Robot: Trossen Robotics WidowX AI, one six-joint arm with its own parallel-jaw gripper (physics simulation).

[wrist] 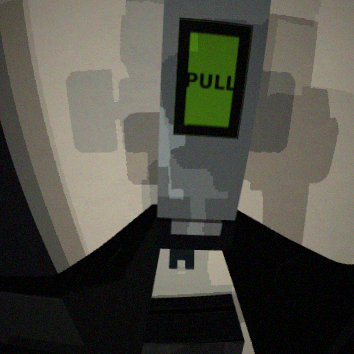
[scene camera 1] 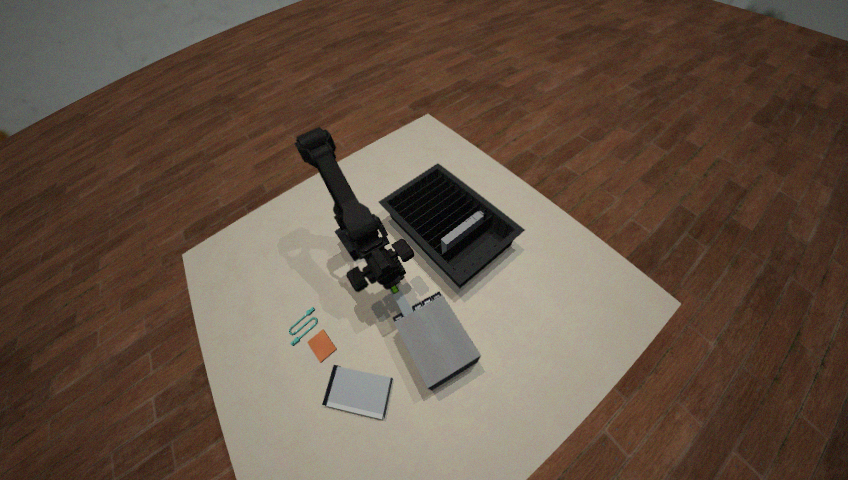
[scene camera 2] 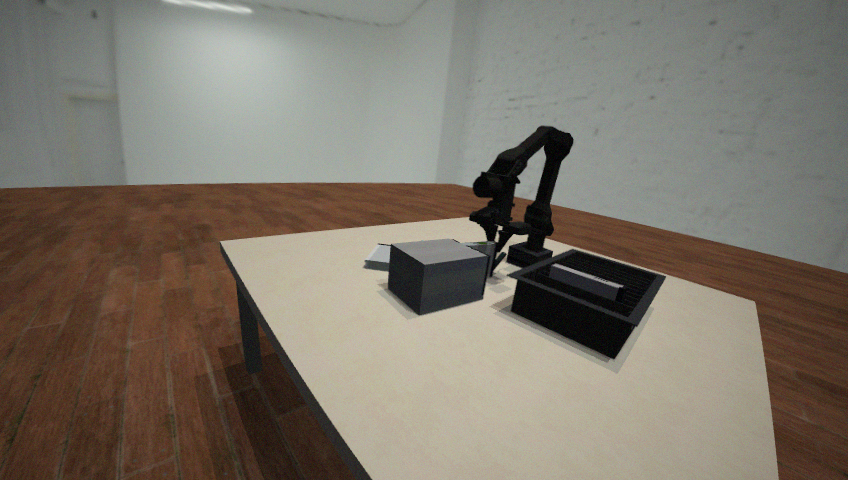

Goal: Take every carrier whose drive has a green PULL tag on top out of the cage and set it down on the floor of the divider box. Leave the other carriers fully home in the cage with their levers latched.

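Seen in the pictures: gripper, fingertip midpoint: [wrist: 188, 211] [scene camera 2: 494, 250]; arm's base, link origin: [scene camera 2: 534, 248].
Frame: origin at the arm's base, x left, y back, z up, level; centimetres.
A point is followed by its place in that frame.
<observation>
My gripper [wrist: 188, 211] {x 0.1, y -23.5, z 2.1 cm} is shut on the dark front end of a grey carrier [scene camera 1: 402, 304] {x -0.9, y -34.5, z 5.3 cm} [wrist: 210, 175] {x -0.4, y -26.4, z 4.9 cm}, whose green PULL tag [scene camera 1: 394, 289] {x -0.4, y -29.4, z 4.9 cm} [wrist: 211, 80] {x -0.3, y -29.1, z 4.9 cm} faces up. The carrier stands on edge, with much of its length out in front of the grey cage [scene camera 1: 437, 342] {x 0.8, y -48.3, z 5.8 cm} [scene camera 2: 452, 282] {x 8.3, y -48.8, z 0.5 cm}; whether its rear end is still inside cannot be told. Several other carrier fronts show along the cage's front edge, on both sides of it; their levers are too small to judge. Another carrier [scene camera 1: 462, 230] {x 26.8, y -25.6, z 4.9 cm} [scene camera 2: 586, 282] {x 28.7, y -26.0, z 3.8 cm} stands on edge inside the black divider box [scene camera 1: 487, 265] {x 28.7, y -35.9, z -5.2 cm} [scene camera 2: 565, 321] {x 29.9, y -35.7, z -2.7 cm}, beside the dividers; its tag is not readable.
A flat silver drive-like unit [scene camera 1: 358, 392] {x -23.6, y -45.1, z -3.3 cm} [scene camera 2: 378, 256] {x -22.2, y -49.1, z -3.4 cm} lies on the table left of the cage. An orange square [scene camera 1: 321, 345] {x -27.7, y -26.7, z -5.6 cm} and a teal cable [scene camera 1: 303, 325] {x -30.2, y -17.6, z -5.5 cm} lie near it. The box's raised rim is close to the cage's front corner. Thin dividers fill much of the box.
</observation>
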